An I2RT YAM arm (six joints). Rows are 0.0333 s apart.
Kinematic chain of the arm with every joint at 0, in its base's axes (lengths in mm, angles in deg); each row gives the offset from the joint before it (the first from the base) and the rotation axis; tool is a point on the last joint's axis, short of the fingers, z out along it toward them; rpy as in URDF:
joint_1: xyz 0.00 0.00 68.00 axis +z
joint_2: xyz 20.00 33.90 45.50 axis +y
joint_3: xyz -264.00 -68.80 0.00 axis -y
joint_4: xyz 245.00 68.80 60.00 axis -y
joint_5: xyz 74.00 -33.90 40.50 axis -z
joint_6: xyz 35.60 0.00 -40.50 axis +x
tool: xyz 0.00 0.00 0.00 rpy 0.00 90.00 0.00
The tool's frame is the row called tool.
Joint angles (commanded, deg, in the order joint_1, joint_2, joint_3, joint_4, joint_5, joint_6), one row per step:
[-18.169, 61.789, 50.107, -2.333, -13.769, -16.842]
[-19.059, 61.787, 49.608, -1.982, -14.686, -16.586]
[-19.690, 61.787, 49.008, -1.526, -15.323, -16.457]
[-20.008, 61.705, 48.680, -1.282, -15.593, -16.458]
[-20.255, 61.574, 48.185, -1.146, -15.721, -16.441]
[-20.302, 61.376, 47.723, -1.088, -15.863, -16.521]
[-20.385, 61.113, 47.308, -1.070, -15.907, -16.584]
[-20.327, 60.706, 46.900, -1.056, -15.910, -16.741]
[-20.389, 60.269, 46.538, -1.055, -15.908, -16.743]
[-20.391, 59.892, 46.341, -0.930, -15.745, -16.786]
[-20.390, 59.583, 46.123, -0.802, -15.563, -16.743]
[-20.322, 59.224, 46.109, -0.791, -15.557, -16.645]
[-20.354, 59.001, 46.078, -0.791, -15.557, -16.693]
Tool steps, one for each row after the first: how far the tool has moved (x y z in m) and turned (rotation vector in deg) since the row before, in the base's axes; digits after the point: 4 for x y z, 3 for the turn. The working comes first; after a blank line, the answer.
Tool pose at each row, in the base's axes (x y z in m, rotation vector in deg; the steps are taken from these numbers as rounded here):
[0.2427, -0.0707, 0.3290, -8.557, 103.553, -12.393]
[0.2416, -0.0739, 0.3266, -8.151, 103.651, -11.975]
[0.2408, -0.0762, 0.3237, -7.894, 103.757, -11.713]
[0.2401, -0.0772, 0.3224, -7.796, 103.747, -11.696]
[0.2392, -0.0780, 0.3201, -7.618, 103.970, -11.666]
[0.2383, -0.0778, 0.3182, -7.721, 104.147, -11.557]
[0.2371, -0.0777, 0.3167, -7.717, 104.274, -11.573]
[0.2356, -0.0769, 0.3158, -7.916, 104.250, -11.645]
[0.2340, -0.0765, 0.3153, -7.870, 104.184, -11.719]
[0.2327, -0.0762, 0.3157, -7.833, 103.916, -12.003]
[0.2316, -0.0759, 0.3158, -7.695, 103.737, -12.211]
[0.2305, -0.0752, 0.3171, -7.708, 103.392, -12.222]
[0.2297, -0.0750, 0.3178, -7.747, 103.209, -12.345]

[-0.0011, -0.0032, -0.0024, 0.506, 0.050, -0.061]
[-0.0008, -0.0023, -0.0029, 0.320, 0.076, -0.044]
[-0.0007, -0.0010, -0.0013, 0.063, -0.021, -0.056]
[-0.0009, -0.0008, -0.0023, 0.124, 0.201, -0.127]
[-0.0009, 0.0002, -0.0019, 0.027, 0.187, 0.110]
[-0.0012, 0.0001, -0.0015, -0.004, 0.126, -0.024]
[-0.0015, 0.0008, -0.0009, -0.155, -0.002, 0.099]
[-0.0016, 0.0004, -0.0005, -0.029, -0.071, -0.064]
[-0.0013, 0.0003, 0.0004, -0.186, -0.269, -0.148]
[-0.0011, 0.0003, 0.0001, -0.077, -0.192, -0.186]
[-0.0011, 0.0007, 0.0013, -0.030, -0.340, 0.039]
[-0.0008, 0.0002, 0.0007, -0.113, -0.176, -0.021]

